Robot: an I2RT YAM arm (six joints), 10 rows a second.
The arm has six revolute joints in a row. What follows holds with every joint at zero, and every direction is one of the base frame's. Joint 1 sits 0.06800 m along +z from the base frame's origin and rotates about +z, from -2.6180 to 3.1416 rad. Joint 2 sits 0.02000 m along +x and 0.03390 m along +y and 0.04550 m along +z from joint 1 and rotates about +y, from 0.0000 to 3.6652 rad. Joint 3 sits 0.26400 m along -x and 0.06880 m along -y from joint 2 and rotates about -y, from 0.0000 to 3.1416 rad. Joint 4 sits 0.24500 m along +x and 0.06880 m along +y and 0.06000 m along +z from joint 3 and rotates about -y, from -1.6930 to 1.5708 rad. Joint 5 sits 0.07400 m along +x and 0.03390 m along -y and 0.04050 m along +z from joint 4 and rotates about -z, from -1.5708 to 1.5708 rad. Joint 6 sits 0.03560 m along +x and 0.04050 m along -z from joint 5 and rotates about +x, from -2.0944 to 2.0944 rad. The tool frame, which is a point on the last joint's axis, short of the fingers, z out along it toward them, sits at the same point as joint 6; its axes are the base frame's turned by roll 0.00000, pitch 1.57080 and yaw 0.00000 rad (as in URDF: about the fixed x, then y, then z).
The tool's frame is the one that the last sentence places.
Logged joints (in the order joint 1, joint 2, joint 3, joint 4, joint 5, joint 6), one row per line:
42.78, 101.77, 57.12, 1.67, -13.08, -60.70
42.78, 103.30, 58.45, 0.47, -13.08, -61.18
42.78, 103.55, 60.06, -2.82, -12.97, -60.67
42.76, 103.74, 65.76, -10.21, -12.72, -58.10
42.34, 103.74, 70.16, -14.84, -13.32, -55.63
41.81, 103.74, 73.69, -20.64, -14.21, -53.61
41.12, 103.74, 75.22, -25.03, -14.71, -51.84
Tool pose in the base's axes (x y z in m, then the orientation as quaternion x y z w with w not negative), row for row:
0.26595, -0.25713, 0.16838, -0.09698, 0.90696, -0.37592, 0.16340
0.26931, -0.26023, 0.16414, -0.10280, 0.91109, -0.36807, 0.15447
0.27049, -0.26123, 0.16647, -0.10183, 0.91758, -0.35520, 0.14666
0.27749, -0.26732, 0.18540, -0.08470, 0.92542, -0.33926, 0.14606
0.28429, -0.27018, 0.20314, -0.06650, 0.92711, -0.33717, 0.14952
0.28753, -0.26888, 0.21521, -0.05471, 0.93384, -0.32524, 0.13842
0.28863, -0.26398, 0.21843, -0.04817, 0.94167, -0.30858, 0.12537
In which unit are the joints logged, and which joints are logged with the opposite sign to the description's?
The joints are logged in degrees. Opposite sign: joint 1, joint 5.
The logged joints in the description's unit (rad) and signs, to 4 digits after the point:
-0.7467, 1.7762, 0.9969, 0.0291, 0.2283, -1.0594
-0.7467, 1.8029, 1.0201, 0.0082, 0.2283, -1.0678
-0.7467, 1.8073, 1.0482, -0.0492, 0.2264, -1.0589
-0.7463, 1.8106, 1.1477, -0.1782, 0.2220, -1.0140
-0.7390, 1.8106, 1.2245, -0.2590, 0.2325, -0.9709
-0.7297, 1.8106, 1.2861, -0.3602, 0.2480, -0.9357
-0.7177, 1.8106, 1.3128, -0.4369, 0.2567, -0.9048

